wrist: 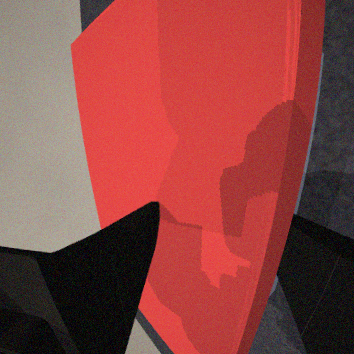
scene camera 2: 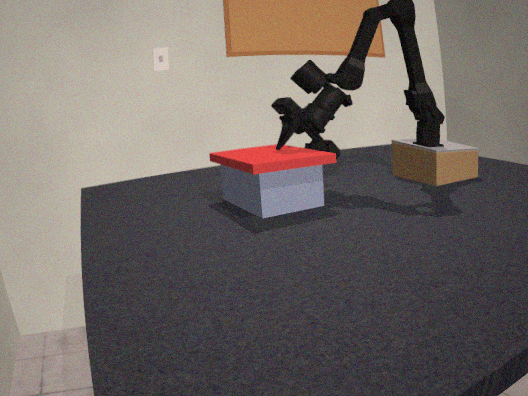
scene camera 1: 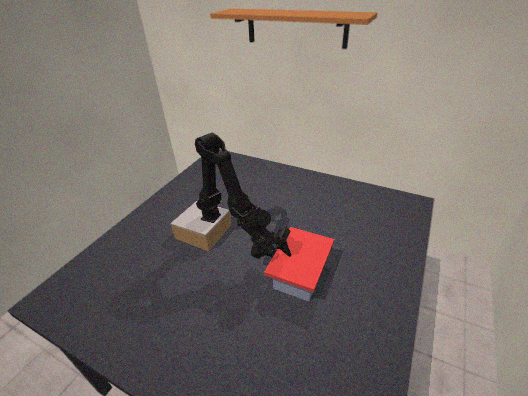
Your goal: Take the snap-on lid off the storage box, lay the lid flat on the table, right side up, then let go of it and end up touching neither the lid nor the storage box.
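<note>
The red lid (scene camera 1: 305, 265) (scene camera 2: 265, 154) (wrist: 210, 100) sits on the pale blue storage box (scene camera 1: 292, 290) (scene camera 2: 295, 187), with its rim overhanging the walls. My gripper (scene camera 1: 275, 251) (scene camera 2: 300, 149) (wrist: 208, 210) reaches over the lid's arm-side edge at a slant, its fingers well apart and straddling that edge. In the wrist view the left finger's tip is at the lid's top face. The right finger is beyond the rim, its tip hidden behind the lid. The fingers do not look clamped on the lid; light contact is hard to judge.
The arm stands on a light brown base block (scene camera 1: 192, 236) (scene camera 2: 457, 165) with a pale top, on the dark table (scene camera 1: 325, 345) (scene camera 2: 300, 300). An orange shelf (scene camera 1: 292, 16) is on the wall high above the table. A brown board (scene camera 2: 300, 30) hangs on the wall behind the arm.
</note>
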